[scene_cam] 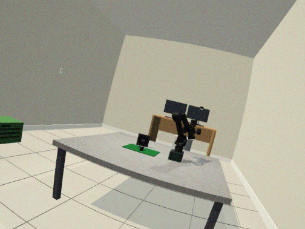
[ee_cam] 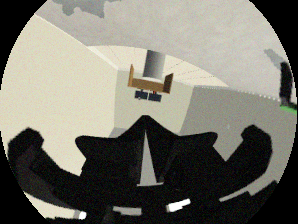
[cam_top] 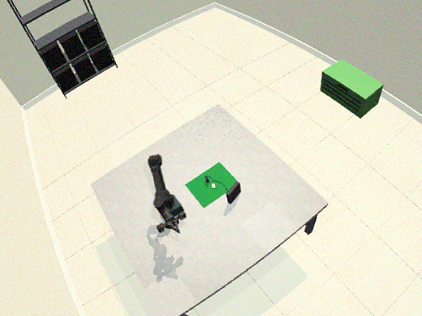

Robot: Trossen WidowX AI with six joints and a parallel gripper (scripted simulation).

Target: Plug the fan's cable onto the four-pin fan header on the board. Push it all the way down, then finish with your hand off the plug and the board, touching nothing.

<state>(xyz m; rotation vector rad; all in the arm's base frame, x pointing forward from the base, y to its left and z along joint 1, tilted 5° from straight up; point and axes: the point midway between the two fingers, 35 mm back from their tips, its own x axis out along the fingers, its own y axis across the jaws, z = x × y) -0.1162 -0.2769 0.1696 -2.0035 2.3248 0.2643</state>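
Right now my gripper tip is 44 cm short of the black plug, 29 cm to the right of it and 24 cm above it. Round my gripper tip: black fan (46 cm ahead, 6 cm to the left, 21 cm below); then white header (43 cm ahead, 22 cm to the left, 26 cm below); then green circuit board (44 cm ahead, 24 cm to the left, 28 cm below).
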